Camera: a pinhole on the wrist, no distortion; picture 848 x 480 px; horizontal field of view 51.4 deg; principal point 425.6 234.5 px. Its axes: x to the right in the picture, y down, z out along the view. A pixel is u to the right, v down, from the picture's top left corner.
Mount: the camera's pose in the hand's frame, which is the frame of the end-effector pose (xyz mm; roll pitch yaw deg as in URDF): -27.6 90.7 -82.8 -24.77 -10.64 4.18
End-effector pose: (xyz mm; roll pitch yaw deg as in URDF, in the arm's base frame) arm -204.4 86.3 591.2 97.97 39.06 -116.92
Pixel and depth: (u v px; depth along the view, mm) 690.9 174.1 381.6
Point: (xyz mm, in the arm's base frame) -545.4 118.9 730.9
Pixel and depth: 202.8 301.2 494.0
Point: -515.4 269.6 955.8
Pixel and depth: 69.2 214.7 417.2
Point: -425.9 297.0 920.7
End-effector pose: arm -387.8 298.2 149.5 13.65 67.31 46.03
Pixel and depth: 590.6 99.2 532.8
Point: -176.3 701.4 371.3
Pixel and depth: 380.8 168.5 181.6
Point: -424.3 443.8 261.5
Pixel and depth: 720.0 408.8 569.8
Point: -286.9 875.2 300.8
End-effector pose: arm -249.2 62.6 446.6 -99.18 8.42 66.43
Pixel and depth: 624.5 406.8 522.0
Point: -550.7 105.9 -3.0
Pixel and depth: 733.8 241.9 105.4
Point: -258.1 31.2 311.9
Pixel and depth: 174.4 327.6 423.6
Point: -546.5 -108.1 152.3
